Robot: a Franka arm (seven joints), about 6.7 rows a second.
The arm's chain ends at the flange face. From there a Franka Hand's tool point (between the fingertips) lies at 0.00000 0.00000 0.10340 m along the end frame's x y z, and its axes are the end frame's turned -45 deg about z.
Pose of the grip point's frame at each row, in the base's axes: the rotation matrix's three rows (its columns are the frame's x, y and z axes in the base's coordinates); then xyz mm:
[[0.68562, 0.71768, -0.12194], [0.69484, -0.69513, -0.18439], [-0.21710, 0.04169, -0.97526]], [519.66, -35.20, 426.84]
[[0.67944, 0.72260, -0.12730], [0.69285, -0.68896, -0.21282], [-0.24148, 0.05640, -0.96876]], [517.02, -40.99, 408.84]
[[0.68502, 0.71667, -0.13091], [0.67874, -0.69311, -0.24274], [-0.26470, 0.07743, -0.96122]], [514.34, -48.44, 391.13]
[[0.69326, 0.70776, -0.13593], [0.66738, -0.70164, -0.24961], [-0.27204, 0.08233, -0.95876]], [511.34, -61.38, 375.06]
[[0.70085, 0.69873, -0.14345], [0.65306, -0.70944, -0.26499], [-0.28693, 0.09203, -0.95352]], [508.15, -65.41, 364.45]
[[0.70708, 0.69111, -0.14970], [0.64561, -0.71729, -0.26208], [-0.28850, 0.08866, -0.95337]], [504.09, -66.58, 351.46]
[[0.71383, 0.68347, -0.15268], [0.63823, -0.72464, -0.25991], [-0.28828, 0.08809, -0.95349]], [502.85, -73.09, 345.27]
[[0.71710, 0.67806, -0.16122], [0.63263, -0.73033, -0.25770], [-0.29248, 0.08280, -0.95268]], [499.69, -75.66, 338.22]
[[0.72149, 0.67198, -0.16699], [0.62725, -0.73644, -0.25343], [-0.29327, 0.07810, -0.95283]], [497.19, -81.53, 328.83]
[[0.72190, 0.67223, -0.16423], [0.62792, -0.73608, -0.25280], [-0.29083, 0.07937, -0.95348]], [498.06, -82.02, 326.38]
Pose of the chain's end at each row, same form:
[[0.99228, 0.02267, -0.12194], [-0.00021, -0.98286, -0.18439], [-0.12403, 0.18299, -0.97526]], [532.27, -16.13, 527.68]
[[0.99139, 0.03052, -0.12730], [0.00275, -0.97709, -0.21282], [-0.13087, 0.21063, -0.96876]], [530.18, -18.98, 509.01]
[[0.99114, 0.02238, -0.13091], [-0.01016, -0.97004, -0.24274], [-0.13242, 0.24192, -0.96122]], [527.88, -23.34, 490.52]
[[0.99067, 0.01025, -0.13593], [-0.02423, -0.96804, -0.24961], [-0.13415, 0.25058, -0.95876]], [525.40, -35.57, 474.20]
[[0.98965, -0.00150, -0.14345], [-0.03987, -0.96343, -0.26499], [-0.13782, 0.26797, -0.95352]], [522.98, -38.01, 463.04]
[[0.98867, -0.01129, -0.14970], [-0.05069, -0.96372, -0.26208], [-0.14131, 0.26669, -0.95337]], [519.57, -39.48, 450.04]
[[0.98804, -0.02147, -0.15268], [-0.06110, -0.96369, -0.25991], [-0.14156, 0.26613, -0.95349]], [518.64, -46.22, 443.86]
[[0.98653, -0.02761, -0.16122], [-0.06908, -0.96376, -0.25770], [-0.14827, 0.26536, -0.95268]], [516.36, -49.01, 436.73]
[[0.98533, -0.03501, -0.16699], [-0.07721, -0.96427, -0.25343], [-0.15215, 0.26260, -0.95283]], [514.46, -55.33, 427.35]
[[0.98580, -0.03512, -0.16423], [-0.07648, -0.96449, -0.25280], [-0.14952, 0.26177, -0.95348]], [515.04, -55.88, 424.97]

